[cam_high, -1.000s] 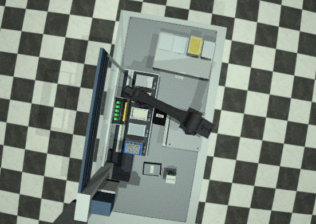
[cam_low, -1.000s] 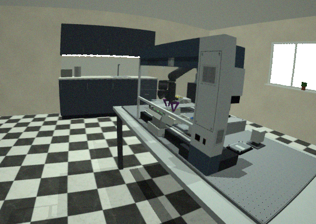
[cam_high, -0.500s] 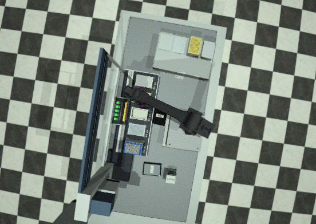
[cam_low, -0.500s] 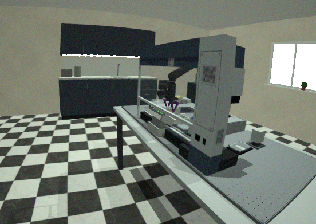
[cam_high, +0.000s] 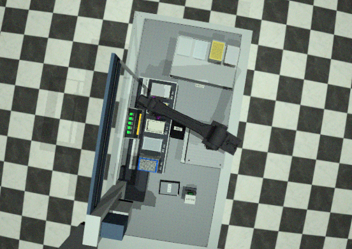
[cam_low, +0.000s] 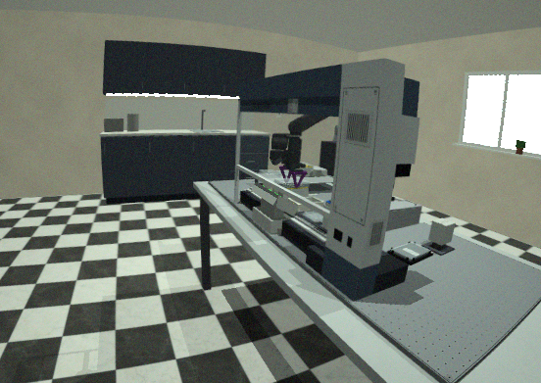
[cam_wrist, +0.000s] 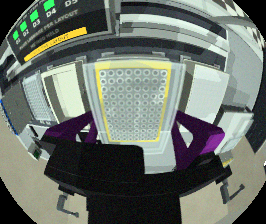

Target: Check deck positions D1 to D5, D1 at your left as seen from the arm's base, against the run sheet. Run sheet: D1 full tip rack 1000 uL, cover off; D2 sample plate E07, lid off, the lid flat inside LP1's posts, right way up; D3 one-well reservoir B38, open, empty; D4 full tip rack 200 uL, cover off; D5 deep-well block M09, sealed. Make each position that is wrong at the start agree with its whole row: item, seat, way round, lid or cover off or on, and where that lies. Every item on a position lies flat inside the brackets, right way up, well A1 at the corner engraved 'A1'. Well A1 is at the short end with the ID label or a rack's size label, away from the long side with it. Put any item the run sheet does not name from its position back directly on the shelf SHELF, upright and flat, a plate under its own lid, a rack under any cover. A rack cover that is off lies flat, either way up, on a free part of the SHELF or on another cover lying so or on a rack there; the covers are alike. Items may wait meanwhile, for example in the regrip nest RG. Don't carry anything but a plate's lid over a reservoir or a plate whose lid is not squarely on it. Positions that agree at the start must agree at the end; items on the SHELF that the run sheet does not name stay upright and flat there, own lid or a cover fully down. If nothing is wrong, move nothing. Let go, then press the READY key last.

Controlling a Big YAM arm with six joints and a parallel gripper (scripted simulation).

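My gripper is now 3 cm above the yellow-framed tip rack and 1 cm past it. Also, from my hand: cream reservoir 12 cm to the left, 6 cm below, 1 cm ahead; then clear rack cover 1 cm above; then white-topped block 12 cm to the right, 5 cm below, 1 cm behind.
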